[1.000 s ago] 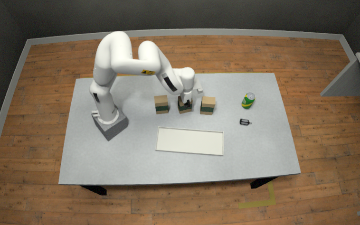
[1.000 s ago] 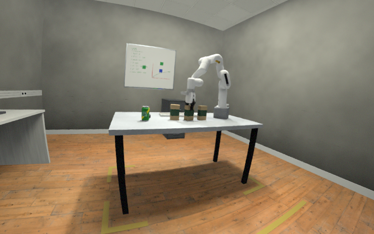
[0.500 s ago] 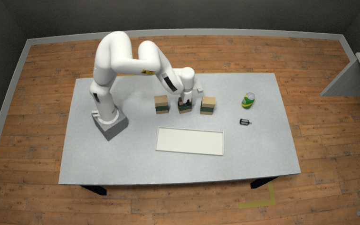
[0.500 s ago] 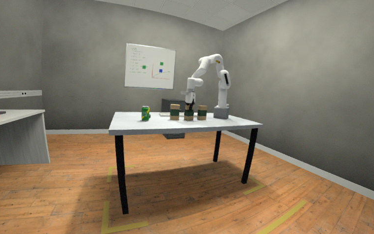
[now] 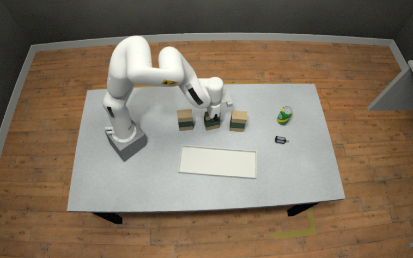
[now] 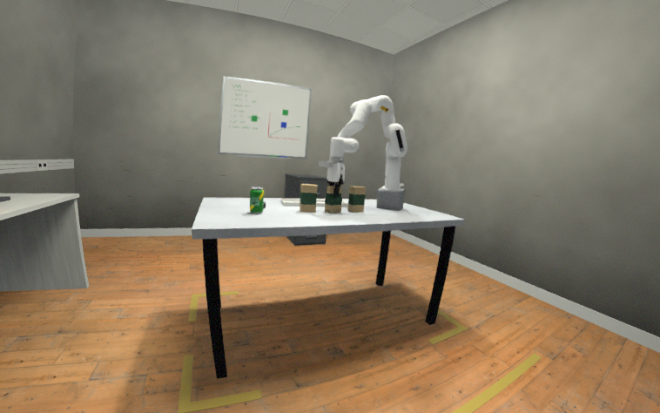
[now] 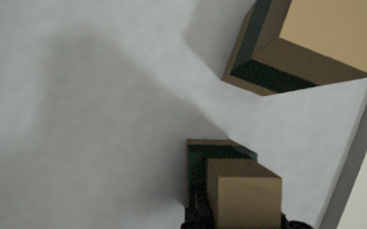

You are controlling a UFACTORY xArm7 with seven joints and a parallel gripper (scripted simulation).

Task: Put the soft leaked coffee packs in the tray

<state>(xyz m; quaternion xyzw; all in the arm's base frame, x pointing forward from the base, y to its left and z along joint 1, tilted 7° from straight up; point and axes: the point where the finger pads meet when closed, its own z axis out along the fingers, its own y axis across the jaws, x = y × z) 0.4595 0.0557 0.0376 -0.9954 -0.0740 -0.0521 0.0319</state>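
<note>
Right now my hand is 1 cm short of the white tray, 22 cm to the left of it and 10 cm above it. Round my hand: green soda can: 41 cm ahead, 1 cm to the right, 5 cm below.
</note>
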